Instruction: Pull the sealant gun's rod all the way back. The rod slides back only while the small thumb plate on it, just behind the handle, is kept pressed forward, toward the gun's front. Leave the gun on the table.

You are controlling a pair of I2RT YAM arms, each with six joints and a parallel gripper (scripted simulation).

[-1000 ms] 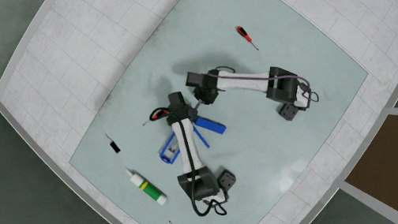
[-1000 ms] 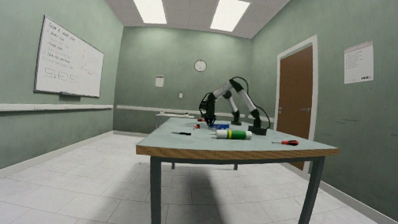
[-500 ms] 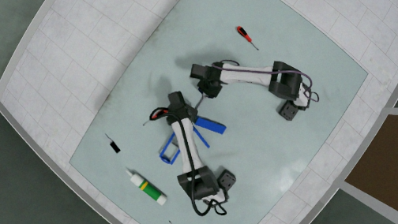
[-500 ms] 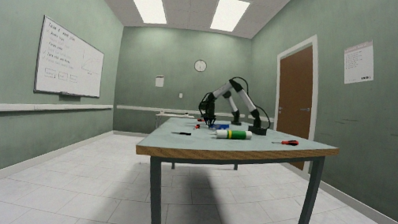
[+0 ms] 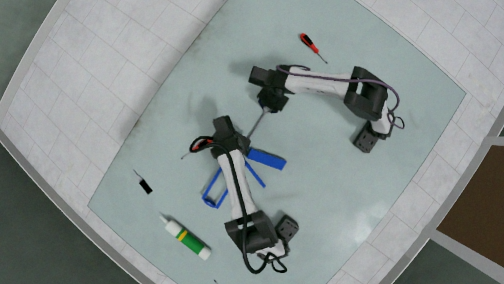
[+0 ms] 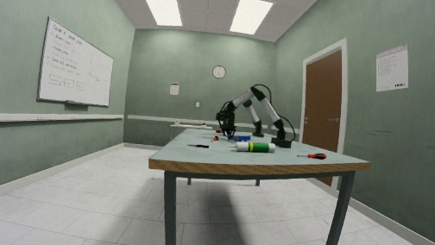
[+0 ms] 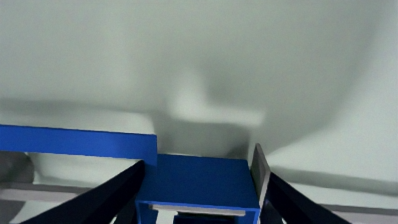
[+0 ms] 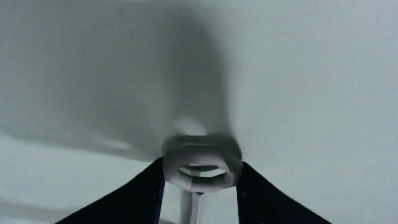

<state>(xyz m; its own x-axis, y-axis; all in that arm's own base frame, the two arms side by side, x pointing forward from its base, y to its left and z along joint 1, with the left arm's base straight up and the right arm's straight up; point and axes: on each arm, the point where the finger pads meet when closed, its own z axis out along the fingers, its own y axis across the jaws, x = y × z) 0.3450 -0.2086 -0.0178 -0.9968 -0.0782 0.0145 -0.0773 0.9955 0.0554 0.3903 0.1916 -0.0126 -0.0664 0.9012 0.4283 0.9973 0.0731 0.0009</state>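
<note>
Right now my left hand is 1 cm past the grey rod, 5 cm to the left of it and 1 cm above it. The rest, counted from my left hand: thumb plate (1 cm behind, 3 cm to the right, 1 cm below); black-handled tool (24 cm ahead, 39 cm to the left, 2 cm below); white sealant tube (7 cm behind, 44 cm to the left).
</note>
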